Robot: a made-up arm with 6 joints.
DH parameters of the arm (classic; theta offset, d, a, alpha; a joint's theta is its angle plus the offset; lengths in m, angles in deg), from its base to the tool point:
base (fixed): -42.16 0 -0.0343 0
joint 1: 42.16 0.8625 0.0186 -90
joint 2: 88.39 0 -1.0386 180
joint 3: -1.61 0.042 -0.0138 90
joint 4: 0 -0.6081 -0.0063 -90
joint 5: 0 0.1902 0.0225 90
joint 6: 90 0.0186 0.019 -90
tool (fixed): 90 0.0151 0 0
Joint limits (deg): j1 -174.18..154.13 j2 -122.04..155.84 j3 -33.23..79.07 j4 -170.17..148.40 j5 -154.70..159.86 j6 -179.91..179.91
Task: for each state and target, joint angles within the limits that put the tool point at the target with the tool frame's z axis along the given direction. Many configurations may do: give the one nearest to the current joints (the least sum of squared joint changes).
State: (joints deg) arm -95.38 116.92 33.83 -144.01 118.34 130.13
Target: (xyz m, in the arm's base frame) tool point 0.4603 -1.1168 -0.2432 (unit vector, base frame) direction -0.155 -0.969 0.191
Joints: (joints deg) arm -66.97 123.96 79.07 -104.86 125.11 123.72
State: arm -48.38 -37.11 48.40 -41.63 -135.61 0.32
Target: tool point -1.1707 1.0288 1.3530 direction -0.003 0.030 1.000
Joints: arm -50.75 -81.91 64.19 -21.04 -142.99 -16.10
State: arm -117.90 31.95 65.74 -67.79 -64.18 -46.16
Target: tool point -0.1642 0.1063 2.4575 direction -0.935 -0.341 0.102
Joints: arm -99.92 -11.66 79.07 -53.21 -13.71 -66.20
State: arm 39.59 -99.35 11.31 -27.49 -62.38 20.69
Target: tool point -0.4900 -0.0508 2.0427 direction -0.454 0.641 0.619
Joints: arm -14.76 -47.65 17.68 -43.70 -53.03 67.08
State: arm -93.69 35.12 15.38 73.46 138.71 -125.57
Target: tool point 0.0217 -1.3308 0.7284 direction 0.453 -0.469 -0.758
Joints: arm -86.27 67.47 -3.90 87.77 116.12 -167.72
